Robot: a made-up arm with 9 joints. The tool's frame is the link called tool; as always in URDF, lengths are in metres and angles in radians. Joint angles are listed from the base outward. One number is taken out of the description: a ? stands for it. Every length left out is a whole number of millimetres.
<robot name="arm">
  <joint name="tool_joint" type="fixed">
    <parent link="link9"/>
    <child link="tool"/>
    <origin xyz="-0.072 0.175 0" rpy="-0.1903 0.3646 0.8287"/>
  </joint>
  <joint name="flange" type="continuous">
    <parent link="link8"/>
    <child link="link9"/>
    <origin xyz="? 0.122 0" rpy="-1.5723 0.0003 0.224"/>
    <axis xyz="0 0 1"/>
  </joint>
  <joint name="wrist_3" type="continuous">
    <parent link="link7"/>
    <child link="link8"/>
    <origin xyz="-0.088 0 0" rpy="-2.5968 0.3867 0.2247"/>
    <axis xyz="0 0 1"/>
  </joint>
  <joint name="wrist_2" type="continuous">
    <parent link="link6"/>
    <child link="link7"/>
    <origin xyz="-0.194 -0.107 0" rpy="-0.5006 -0.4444 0.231"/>
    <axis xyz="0 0 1"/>
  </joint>
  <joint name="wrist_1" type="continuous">
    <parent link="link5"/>
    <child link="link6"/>
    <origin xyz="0.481 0.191 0" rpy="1.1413 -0.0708 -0.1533"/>
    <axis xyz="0 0 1"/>
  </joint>
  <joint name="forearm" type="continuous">
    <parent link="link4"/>
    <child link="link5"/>
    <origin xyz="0.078 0.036 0" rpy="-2.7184 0.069 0.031"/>
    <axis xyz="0 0 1"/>
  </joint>
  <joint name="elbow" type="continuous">
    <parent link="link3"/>
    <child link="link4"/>
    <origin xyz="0.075 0 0" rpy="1.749 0.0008 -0.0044"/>
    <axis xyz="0 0 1"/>
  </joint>
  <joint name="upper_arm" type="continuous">
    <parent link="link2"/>
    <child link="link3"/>
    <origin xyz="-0.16 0.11 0" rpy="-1.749 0.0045 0.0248"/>
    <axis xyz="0 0 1"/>
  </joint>
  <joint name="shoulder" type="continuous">
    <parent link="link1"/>
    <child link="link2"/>
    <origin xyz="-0.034 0.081 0" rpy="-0.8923 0.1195 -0.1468"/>
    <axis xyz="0 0 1"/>
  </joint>
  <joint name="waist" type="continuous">
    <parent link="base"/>
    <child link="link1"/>
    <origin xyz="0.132 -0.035 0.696" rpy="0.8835 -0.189 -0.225"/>
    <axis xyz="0 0 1"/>
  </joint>
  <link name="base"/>
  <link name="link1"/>
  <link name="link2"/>
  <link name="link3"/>
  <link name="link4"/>
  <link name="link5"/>
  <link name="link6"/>
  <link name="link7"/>
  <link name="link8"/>
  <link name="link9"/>
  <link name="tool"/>
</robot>
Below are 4 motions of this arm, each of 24 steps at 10 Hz.
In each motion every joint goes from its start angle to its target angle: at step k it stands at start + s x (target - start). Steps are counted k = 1, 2, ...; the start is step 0. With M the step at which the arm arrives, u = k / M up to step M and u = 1 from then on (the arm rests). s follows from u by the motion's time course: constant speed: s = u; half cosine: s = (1 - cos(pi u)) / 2; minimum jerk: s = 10 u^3 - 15 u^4 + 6 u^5.
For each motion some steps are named. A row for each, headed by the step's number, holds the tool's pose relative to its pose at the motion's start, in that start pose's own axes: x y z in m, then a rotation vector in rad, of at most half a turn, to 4 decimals.
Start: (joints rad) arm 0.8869 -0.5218 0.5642 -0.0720 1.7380 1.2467 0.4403 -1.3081 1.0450
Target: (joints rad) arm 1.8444 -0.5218 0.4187 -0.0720 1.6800 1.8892 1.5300 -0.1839 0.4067
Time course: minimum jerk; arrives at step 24
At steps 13, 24:
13: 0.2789 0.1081 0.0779 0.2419 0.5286 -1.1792
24: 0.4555 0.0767 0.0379 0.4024 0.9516 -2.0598

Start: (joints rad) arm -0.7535 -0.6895 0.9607 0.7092 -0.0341 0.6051 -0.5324 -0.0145 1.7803
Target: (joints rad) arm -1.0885 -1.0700 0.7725 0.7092 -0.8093 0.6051 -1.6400 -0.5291 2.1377
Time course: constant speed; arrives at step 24
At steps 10, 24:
10: -0.0489 -0.0923 0.0620 -0.4991 0.1497 0.4264
24: -0.0558 -0.2521 0.2652 -0.9127 0.4654 1.1658

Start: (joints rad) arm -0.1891 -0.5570 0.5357 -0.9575 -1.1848 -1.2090 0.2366 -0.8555 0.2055
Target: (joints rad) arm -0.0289 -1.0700 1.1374 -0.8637 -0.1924 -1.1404 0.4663 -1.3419 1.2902
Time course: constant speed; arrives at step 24
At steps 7, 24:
7: -0.1654 0.1366 -0.1734 0.4641 0.1196 0.0930
24: -0.4138 0.7077 -0.0948 1.5988 -0.4214 0.0065

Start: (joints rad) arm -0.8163 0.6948 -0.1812 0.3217 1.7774 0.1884 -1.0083 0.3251 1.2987
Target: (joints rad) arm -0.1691 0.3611 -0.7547 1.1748 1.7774 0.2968 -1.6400 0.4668 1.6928
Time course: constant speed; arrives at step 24
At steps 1, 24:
1: -0.0007 -0.0046 -0.0031 -0.0881 -0.0174 0.0269
24: 0.0462 -0.1580 0.1475 -2.1472 -0.1636 0.7019

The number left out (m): 0.273
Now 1 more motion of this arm.
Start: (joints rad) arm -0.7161 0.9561 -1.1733 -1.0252 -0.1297 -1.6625 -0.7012 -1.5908 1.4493
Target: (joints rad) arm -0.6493 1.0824 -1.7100 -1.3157 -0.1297 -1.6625 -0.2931 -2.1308 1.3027
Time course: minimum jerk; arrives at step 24
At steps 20, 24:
20: 0.0182 -0.0728 -0.0543 0.2234 -0.6935 -0.6252
24: 0.0211 -0.0769 -0.0555 0.2252 -0.7281 -0.6417

